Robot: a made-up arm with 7 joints.
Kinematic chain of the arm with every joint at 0, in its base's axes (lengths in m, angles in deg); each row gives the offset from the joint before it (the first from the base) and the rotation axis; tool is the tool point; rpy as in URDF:
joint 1: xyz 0.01 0 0.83 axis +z
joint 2: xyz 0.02 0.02 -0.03 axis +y
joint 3: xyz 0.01 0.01 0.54 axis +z
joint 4: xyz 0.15 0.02 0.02 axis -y
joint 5: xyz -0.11 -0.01 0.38 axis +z
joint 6: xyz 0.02 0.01 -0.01 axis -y
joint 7: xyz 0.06 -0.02 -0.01 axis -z
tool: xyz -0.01 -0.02 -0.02 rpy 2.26 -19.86 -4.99
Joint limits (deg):
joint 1: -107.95..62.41
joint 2: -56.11..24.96
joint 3: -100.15..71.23
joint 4: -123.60..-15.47
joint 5: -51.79..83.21
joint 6: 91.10..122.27
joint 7: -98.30..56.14
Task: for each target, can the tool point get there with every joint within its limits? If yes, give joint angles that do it. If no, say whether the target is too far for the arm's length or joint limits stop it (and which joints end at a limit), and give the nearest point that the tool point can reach.
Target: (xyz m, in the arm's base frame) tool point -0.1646 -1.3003 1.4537
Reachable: no: too far | nearest point -0.1202 -0.8798 1.3033 | short by 0.449 m
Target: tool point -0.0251 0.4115 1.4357
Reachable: yes | joints 10.11 -40.74 42.48 -109.82 21.05 94.68 1.36
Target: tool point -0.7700 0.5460 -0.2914
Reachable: no: too far | nearest point -0.5260 0.3752 0.9085 | short by 1.236 m
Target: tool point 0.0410 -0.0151 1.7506
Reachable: yes | joints 28.45 -35.85 -6.05 -70.81 28.01 103.07 -58.76
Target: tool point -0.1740 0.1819 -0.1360
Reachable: no: joint limits stop it (at a limit: joint 2, joint 3, joint 4, joint 6) | nearest point -0.4345 0.4394 0.9101 | short by 1.108 m
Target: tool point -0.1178 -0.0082 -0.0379
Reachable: no: joint limits stop it (at a limit: joint 2, joint 3, joint 4, joint 6) | nearest point -0.6071 -0.0396 0.9130 | short by 1.070 m
